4 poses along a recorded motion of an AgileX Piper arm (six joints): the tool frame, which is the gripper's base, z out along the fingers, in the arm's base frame.
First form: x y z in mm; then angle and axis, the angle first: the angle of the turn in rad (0 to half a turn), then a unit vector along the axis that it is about.
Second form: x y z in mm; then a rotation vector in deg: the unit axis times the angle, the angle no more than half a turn. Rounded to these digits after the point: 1 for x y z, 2 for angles.
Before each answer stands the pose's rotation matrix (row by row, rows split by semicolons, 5 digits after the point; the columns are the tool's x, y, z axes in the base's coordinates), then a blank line. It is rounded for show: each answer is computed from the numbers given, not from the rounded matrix.
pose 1, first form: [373.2 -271.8 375.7 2.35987 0.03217 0.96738 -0.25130]
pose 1, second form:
-0.70793 0.23025 0.66770; -0.12383 0.89026 -0.43829; -0.69534 -0.39296 -0.60173

[373.2 -271.8 375.7 4.35 130.80 -33.98]
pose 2, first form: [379.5 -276.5 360.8 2.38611 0.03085 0.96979 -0.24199]
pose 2, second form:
-0.72630 0.21761 0.65203; -0.11422 0.89717 -0.42666; -0.67783 -0.38436 -0.62675

[379.5 -276.5 360.8 4.22 132.58 -33.08]
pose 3, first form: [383.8 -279.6 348.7 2.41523 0.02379 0.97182 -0.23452]
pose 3, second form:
-0.74661 0.19616 0.63569; -0.11535 0.90289 -0.41410; -0.65519 -0.38250 -0.65148

[383.8 -279.6 348.7 3.29 134.48 -32.45]
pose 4, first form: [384.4 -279.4 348.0 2.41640 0.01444 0.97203 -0.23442]
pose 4, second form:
-0.74801 0.18003 0.63881; -0.13095 0.90356 -0.40797; -0.65064 -0.38881 -0.65229

[384.4 -279.4 348.0 2.00 134.58 -32.46]
